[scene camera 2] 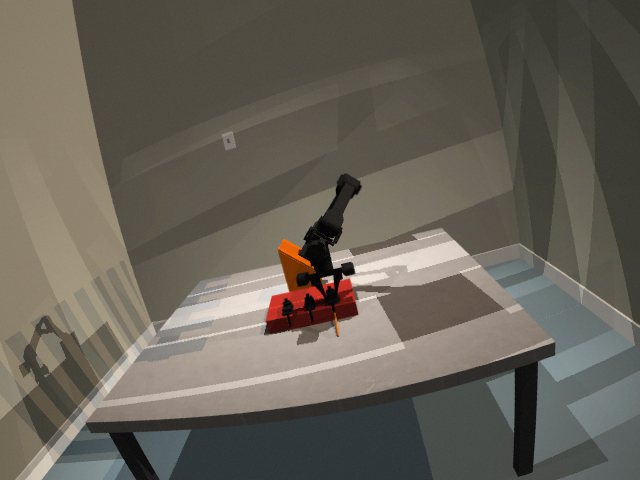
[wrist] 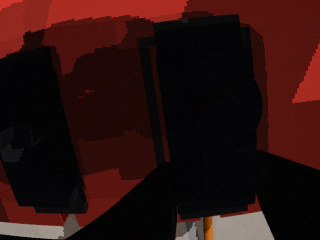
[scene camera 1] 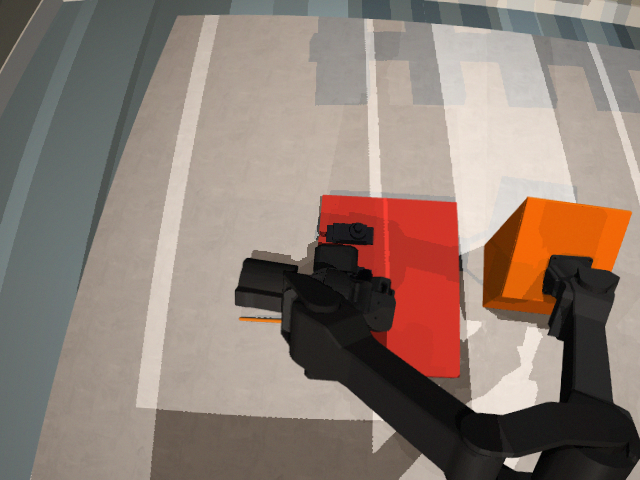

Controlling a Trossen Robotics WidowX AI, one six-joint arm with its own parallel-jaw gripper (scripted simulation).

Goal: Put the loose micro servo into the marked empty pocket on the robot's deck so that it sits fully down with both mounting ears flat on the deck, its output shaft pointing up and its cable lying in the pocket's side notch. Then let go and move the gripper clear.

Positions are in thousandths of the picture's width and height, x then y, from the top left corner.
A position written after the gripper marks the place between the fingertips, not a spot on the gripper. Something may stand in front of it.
gripper: scene camera 2 518,622; wrist 664,698; scene camera 1 523,668
